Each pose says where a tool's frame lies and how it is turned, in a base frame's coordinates. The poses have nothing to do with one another.
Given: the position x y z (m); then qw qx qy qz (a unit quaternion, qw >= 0).
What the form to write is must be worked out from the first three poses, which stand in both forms.
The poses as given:
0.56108 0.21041 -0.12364 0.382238 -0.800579 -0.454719 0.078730
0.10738 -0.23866 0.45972 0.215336 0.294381 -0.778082 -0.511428
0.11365 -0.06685 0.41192 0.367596 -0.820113 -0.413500 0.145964
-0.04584 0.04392 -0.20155 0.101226 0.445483 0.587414 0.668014
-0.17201 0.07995 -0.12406 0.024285 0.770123 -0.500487 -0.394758
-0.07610 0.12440 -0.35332 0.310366 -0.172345 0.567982 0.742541
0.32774 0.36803 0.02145 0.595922 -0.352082 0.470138 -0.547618
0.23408 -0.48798 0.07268 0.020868 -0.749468 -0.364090 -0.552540
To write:
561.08 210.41 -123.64 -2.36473 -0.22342 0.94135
107.38 -238.66 459.72 1.96532 -0.03400 -2.39553
113.65 -66.85 411.92 -2.33032 -0.06463 0.90624
-45.84 43.92 -201.55 1.66992 -0.49639 2.29503
-172.01 79.95 -124.06 2.57978 0.62330 -1.33795
-76.10 124.40 -353.32 1.18938 0.65418 2.80092
327.74 368.03 21.45 -1.25049 0.17562 -1.61329
234.08 -487.98 72.68 2.37918 -1.00361 1.33737

